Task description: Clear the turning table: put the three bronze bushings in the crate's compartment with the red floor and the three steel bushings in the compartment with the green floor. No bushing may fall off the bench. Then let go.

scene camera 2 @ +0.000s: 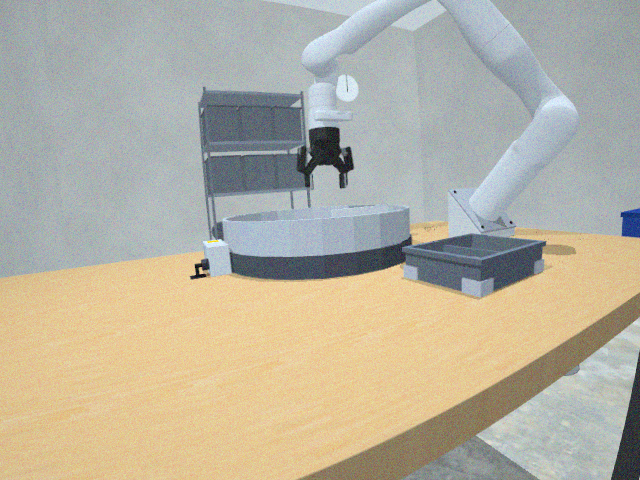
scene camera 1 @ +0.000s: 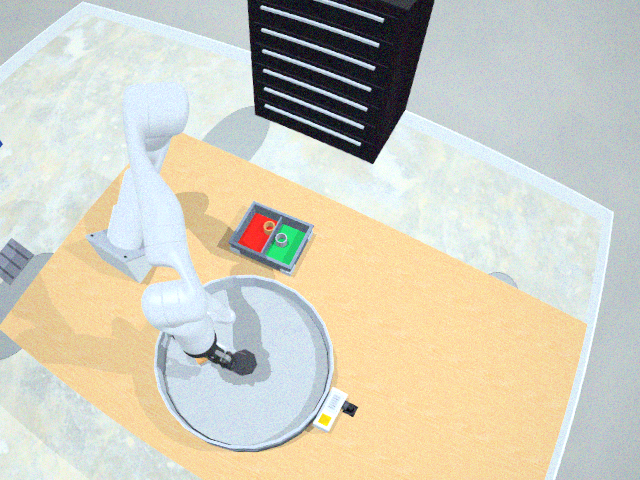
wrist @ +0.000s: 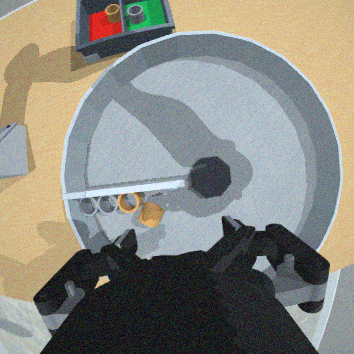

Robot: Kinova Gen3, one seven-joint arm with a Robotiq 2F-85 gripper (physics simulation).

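Seen in the pictures: gripper, between the fingertips: [scene camera 2: 327, 189] [scene camera 1: 208, 356] [wrist: 178, 232]; arm's base, origin of its link: [scene camera 2: 483, 208] [scene camera 1: 125, 241].
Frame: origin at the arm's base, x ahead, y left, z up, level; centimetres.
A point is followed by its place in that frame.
In the wrist view two steel bushings [wrist: 90, 214] @(y -14.2, x 26.9, z 0.0 cm) [wrist: 115, 204] @(y -13.0, x 31.2, z 0.1 cm) and a bronze bushing [wrist: 129, 211] @(y -14.2, x 33.1, z 0.1 cm) stand in a row along a pale bar [wrist: 125, 189] @(y -10.7, x 33.8, z 2.4 cm) on the turning table [scene camera 1: 331, 351] @(y 0.9, x 62.6, z 2.5 cm) [scene camera 2: 310, 237] @(y 8.0, x 55.1, z -0.6 cm) [wrist: 325, 150] @(y -8.4, x 65.8, z -0.2 cm). Another bronze bushing [wrist: 151, 214] @(y -14.7, x 36.4, z 0.7 cm) [scene camera 1: 201, 361] @(y -16.0, x 37.0, z 0.0 cm) appears to lie on its side, a little apart from the bar. One bronze bushing [scene camera 1: 264, 227] @(y 25.1, x 29.8, z -4.7 cm) [wrist: 113, 15] @(y 24.6, x 31.0, z -5.2 cm) is in the crate's red compartment [scene camera 1: 252, 235] @(y 22.4, x 27.3, z -7.2 cm) [wrist: 102, 31] @(y 22.7, x 27.8, z -7.2 cm), one steel bushing [scene camera 1: 281, 245] @(y 23.2, x 36.4, z -6.0 cm) [wrist: 135, 19] @(y 23.0, x 35.5, z -6.0 cm) in its green compartment [scene camera 1: 295, 249] @(y 24.5, x 40.0, z -7.1 cm) [wrist: 154, 19] @(y 23.5, x 39.4, z -7.2 cm). My gripper [scene camera 2: 326, 181] @(y -14.9, x 40.0, z 7.4 cm) [wrist: 178, 232] @(y -14.9, x 40.0, z 7.4 cm) is open and empty, above the table's rim height, right of the bushings in the wrist view.
A dark hub [scene camera 1: 244, 362] @(y -10.6, x 45.7, z -1.7 cm) [wrist: 212, 177] @(y -10.8, x 45.7, z -1.7 cm) stands at the turning table's centre. The walled crate [scene camera 1: 258, 257] @(y 16.5, x 33.1, z -5.2 cm) [scene camera 2: 439, 271] @(y 24.2, x 42.0, z -5.6 cm) [wrist: 130, 41] @(y 16.6, x 34.4, z -5.3 cm) sits beside the turning table on the wooden bench [scene camera 1: 439, 335] @(y 21.0, x 85.7, z -7.8 cm) [scene camera 2: 232, 372] @(y 32.0, x 73.6, z -7.8 cm). A white box [scene camera 1: 330, 408] @(y -10.4, x 68.7, z -2.0 cm) [scene camera 2: 219, 258] @(y -5.5, x 68.8, z -4.4 cm) adjoins the turning table's outer wall.
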